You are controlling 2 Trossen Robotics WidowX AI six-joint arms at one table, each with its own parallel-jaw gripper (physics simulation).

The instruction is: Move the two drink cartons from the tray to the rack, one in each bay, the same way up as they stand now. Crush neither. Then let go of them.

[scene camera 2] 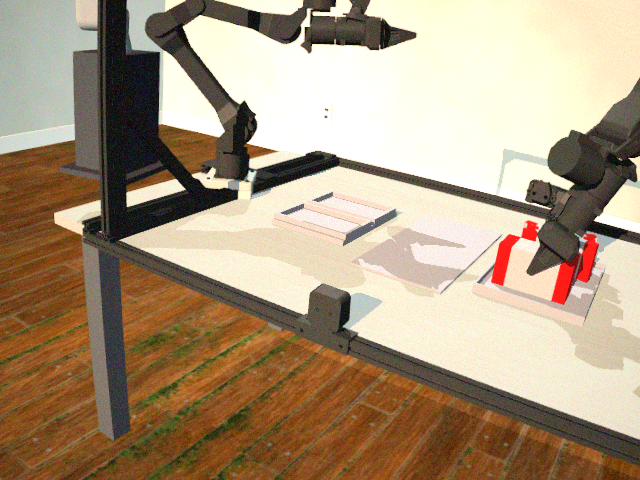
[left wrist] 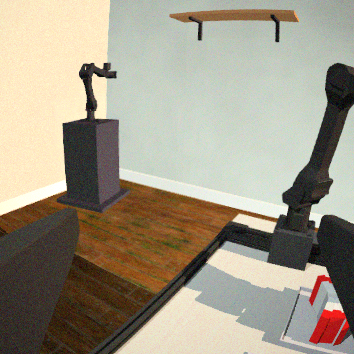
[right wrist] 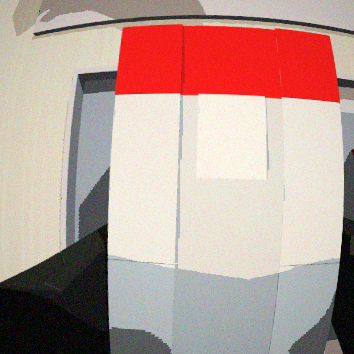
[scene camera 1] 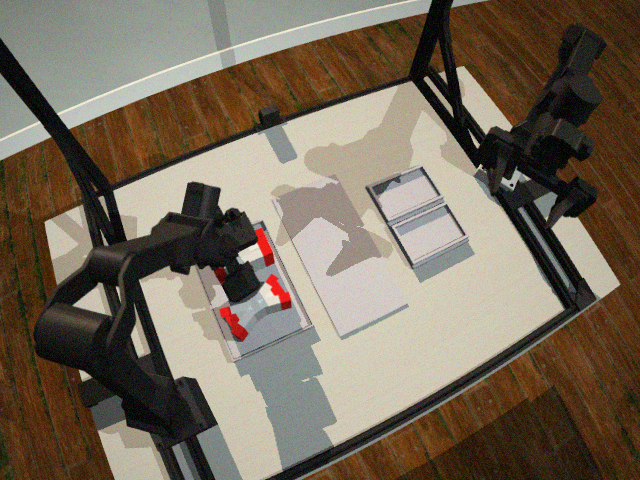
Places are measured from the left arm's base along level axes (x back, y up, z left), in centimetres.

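Pixels of known places: left gripper, fingertip midpoint: [scene camera 2: 413, 34] [left wrist: 203, 225] [scene camera 1: 520, 212]; right gripper, fingertip midpoint: [scene camera 2: 531, 268] [right wrist: 218, 222] [scene camera 1: 244, 255]; left arm's base, link origin: [scene camera 2: 230, 175]; right arm's base, link origin: [left wrist: 295, 224] [scene camera 1: 170, 413].
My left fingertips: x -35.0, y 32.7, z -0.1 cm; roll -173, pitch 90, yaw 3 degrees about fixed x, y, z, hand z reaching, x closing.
For each thing: its top centre in the pictures, then the offset to it from my left fingertips. "*": a spot on its surface instead.
- drink carton, top centre: [right wrist: 227, 265] [scene camera 2: 540, 248] [scene camera 1: 239, 251] dx -19.3, dy -28.9, dz -37.8 cm
- tray, top centre: [scene camera 2: 545, 272] [scene camera 1: 248, 286] [left wrist: 349, 323] dx -23.1, dy -34.7, dz -33.6 cm
- second carton, top centre: [scene camera 2: 561, 232] [scene camera 1: 255, 304] [left wrist: 334, 295] dx -26.1, dy -28.9, dz -29.0 cm
- two-bay rack, top centre: [scene camera 2: 338, 210] [scene camera 1: 418, 210] dx +12.0, dy -34.3, dz -12.3 cm
- small black block, surface spot: [scene camera 2: 329, 308] [scene camera 1: 264, 112] * dx +13.7, dy -32.6, dz -56.0 cm
One drink carton [scene camera 1: 263, 248] [scene camera 2: 526, 266] [right wrist: 230, 215], cream with red bands, stands in the tray [scene camera 1: 273, 343] [scene camera 2: 527, 306]. My right gripper [scene camera 1: 232, 264] [scene camera 2: 550, 255] [right wrist: 218, 222] reaches down and is shut on it, fingers against both sides. The second carton [scene camera 1: 279, 293] [scene camera 2: 588, 260] [left wrist: 327, 327], narrow-waisted with red ends, stands beside it in the tray and is partly hidden in scene camera 2. The two-bay rack [scene camera 1: 440, 251] [scene camera 2: 310, 230] has both bays empty. My left gripper [scene camera 1: 522, 206] [scene camera 2: 413, 35] [left wrist: 203, 225] is open and empty, raised high, away from the cartons.
A low, flat pale board [scene camera 1: 356, 299] [scene camera 2: 473, 235] lies between tray and rack. A small black block [scene camera 1: 268, 116] [scene camera 2: 329, 308] is fixed on one table edge. Black frame posts [scene camera 1: 438, 41] [scene camera 2: 111, 118] rise at the sides.
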